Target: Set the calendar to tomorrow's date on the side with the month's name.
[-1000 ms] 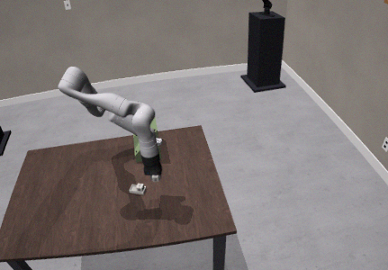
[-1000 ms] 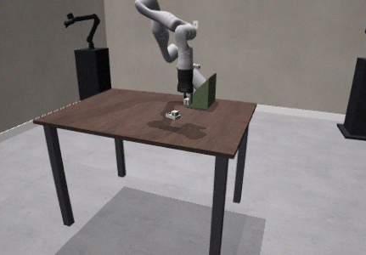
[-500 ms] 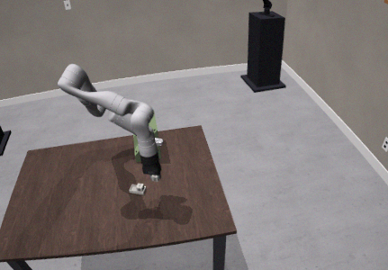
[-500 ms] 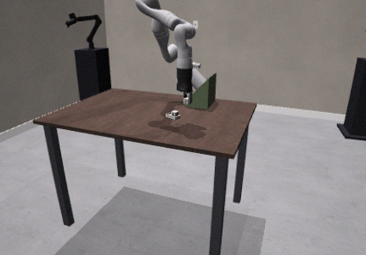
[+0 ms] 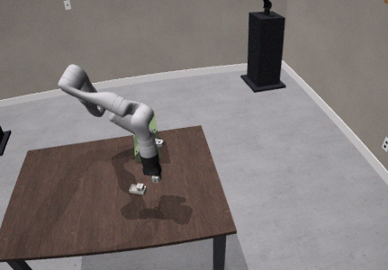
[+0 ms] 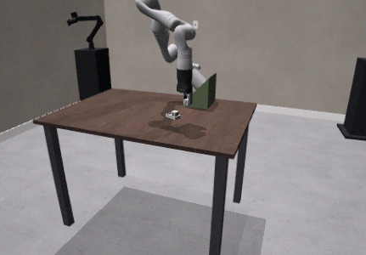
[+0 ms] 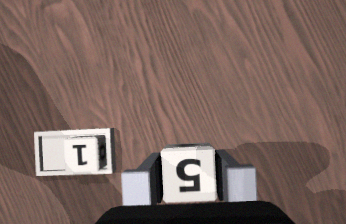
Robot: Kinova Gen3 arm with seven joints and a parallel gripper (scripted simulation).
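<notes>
Right now the white cube is 10 cm below my hand, 8 cm to the right of it and 4 cm behind it. From my hand the other things lie so: white calendar tray: 11 cm below, 10 cm to the right, 5 cm behind; then digit cube: 1 cm below.
</notes>
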